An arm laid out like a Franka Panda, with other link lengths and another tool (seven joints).
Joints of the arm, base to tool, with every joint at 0 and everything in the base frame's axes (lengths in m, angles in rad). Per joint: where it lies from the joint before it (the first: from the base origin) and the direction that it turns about. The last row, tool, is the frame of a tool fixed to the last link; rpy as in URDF.
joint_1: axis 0 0 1 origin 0.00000 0.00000 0.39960
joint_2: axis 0 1 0 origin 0.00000 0.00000 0.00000
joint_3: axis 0 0 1 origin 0.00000 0.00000 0.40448
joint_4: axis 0 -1 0 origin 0.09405 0.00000 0.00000
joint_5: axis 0 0 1 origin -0.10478 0.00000 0.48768
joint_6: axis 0 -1 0 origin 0.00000 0.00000 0.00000
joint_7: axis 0 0 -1 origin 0.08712 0.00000 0.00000
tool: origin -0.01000 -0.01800 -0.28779 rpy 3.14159 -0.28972 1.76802
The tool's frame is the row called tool.
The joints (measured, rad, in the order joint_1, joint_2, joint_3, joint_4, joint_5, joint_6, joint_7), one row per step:
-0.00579, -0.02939, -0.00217, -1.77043, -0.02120, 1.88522, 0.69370
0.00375, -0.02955, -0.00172, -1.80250, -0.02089, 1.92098, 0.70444
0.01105, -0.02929, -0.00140, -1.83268, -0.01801, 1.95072, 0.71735
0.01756, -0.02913, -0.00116, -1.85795, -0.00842, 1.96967, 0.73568
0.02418, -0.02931, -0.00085, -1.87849, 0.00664, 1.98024, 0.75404
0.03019, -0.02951, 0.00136, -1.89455, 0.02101, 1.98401, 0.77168
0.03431, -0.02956, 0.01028, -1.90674, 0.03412, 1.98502, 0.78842
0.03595, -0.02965, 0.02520, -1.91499, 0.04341, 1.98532, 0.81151
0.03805, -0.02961, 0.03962, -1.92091, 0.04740, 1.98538, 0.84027
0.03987, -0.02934, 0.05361, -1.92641, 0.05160, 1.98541, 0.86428
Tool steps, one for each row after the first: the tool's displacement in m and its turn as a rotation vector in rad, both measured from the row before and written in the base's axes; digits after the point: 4 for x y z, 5 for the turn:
0.0015, 0.0073, -0.0155, 0.00198, -0.00406, 0.00005
-0.0002, 0.0063, -0.0153, 0.00482, 0.00050, -0.00520
-0.0023, 0.0073, -0.0135, 0.01191, 0.00641, -0.01347
-0.0036, 0.0086, -0.0113, 0.01681, 0.01011, -0.01524
-0.0044, 0.0092, -0.0092, 0.01556, 0.01274, -0.01339
-0.0042, 0.0121, -0.0071, 0.01370, 0.01208, -0.00750
-0.0035, 0.0137, -0.0048, 0.01032, 0.00923, -0.00925
-0.0030, 0.0125, -0.0035, 0.00565, 0.00749, -0.01334
-0.0031, 0.0119, -0.0034, 0.00517, 0.00728, -0.00943

